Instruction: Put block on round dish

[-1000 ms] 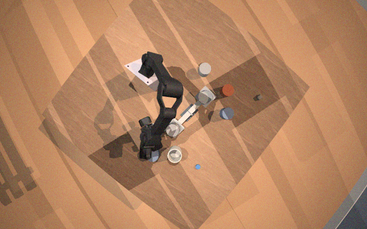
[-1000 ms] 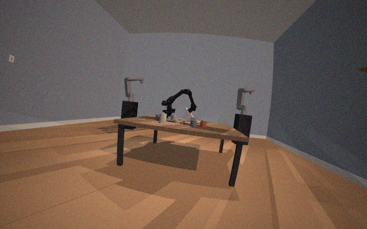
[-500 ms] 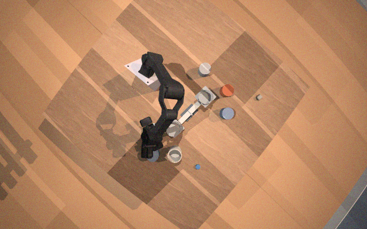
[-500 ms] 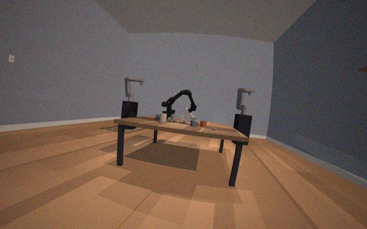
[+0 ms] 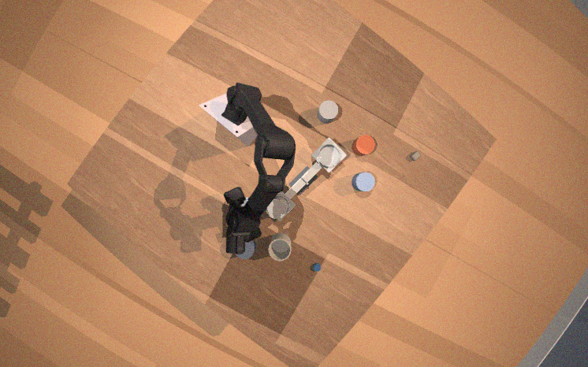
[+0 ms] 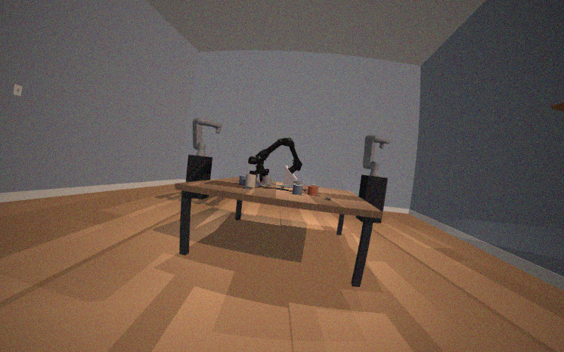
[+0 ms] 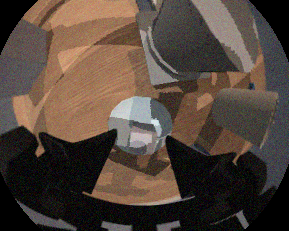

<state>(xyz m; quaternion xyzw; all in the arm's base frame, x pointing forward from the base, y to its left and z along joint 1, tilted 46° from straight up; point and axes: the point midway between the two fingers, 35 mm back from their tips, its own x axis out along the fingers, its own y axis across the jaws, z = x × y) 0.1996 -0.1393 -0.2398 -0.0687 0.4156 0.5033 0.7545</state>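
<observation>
My gripper tip is now right at the small pale block. From my gripper tip the other things lie so: round dish 2 cm below; then beige cup 17 cm ahead, 4 cm to the right, 2 cm above; then small blue piece 34 cm ahead, 5 cm to the right, 1 cm below.
</observation>
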